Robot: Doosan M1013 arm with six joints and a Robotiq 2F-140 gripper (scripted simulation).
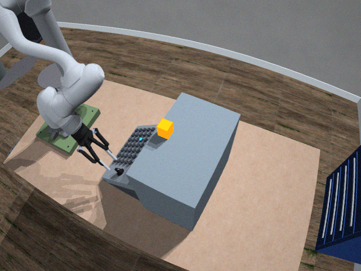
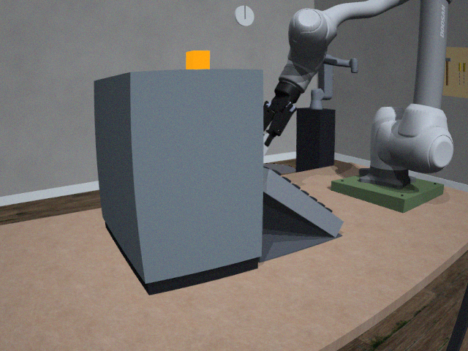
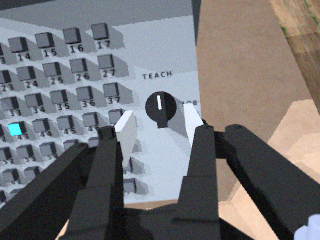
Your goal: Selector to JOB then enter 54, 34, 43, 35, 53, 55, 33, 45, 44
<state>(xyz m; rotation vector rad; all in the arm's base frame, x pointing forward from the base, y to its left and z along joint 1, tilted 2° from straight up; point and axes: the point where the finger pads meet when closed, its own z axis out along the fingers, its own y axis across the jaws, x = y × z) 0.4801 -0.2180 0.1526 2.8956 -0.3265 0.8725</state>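
Right now my hand is 5 cm short of the black selector knob, 1 cm to the left of it and 6 cm above it. From my hand the other things lie so: key 9 cm ahead, 18 cm to the left, 7 cm below.
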